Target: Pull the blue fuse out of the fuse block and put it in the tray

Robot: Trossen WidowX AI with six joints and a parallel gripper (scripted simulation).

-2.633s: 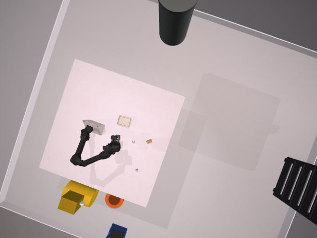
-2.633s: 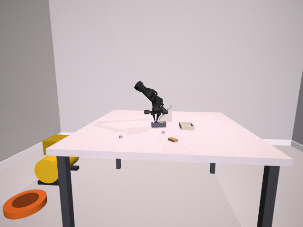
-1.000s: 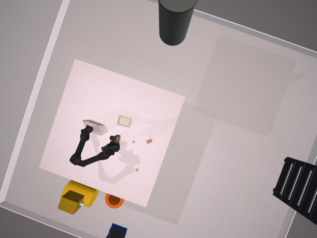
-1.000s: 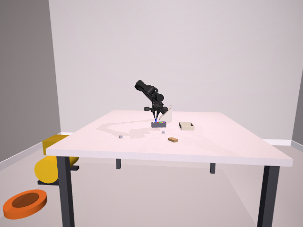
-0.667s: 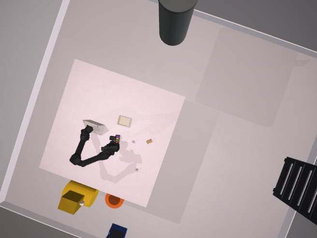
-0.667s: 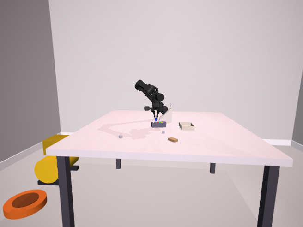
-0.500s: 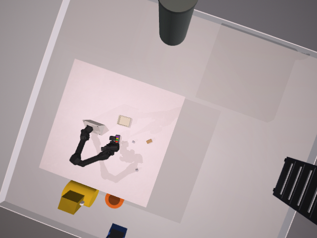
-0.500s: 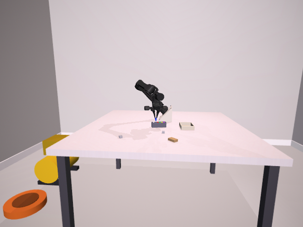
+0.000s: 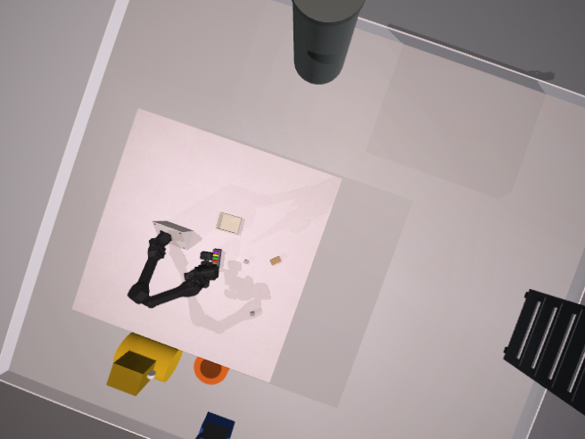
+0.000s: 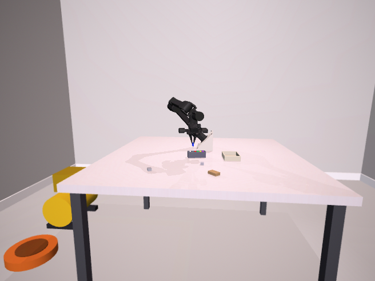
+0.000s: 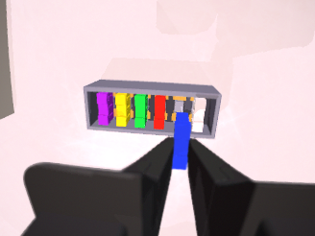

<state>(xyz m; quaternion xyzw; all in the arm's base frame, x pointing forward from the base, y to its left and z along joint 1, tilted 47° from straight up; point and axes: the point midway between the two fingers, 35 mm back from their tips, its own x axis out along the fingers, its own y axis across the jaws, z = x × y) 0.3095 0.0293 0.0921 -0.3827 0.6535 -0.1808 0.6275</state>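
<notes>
Right now my gripper tip is 25 cm to the right of the tray, 9 cm above it and 2 cm past it. Also, from my gripper tip: blue fuse 1 cm below.
</notes>
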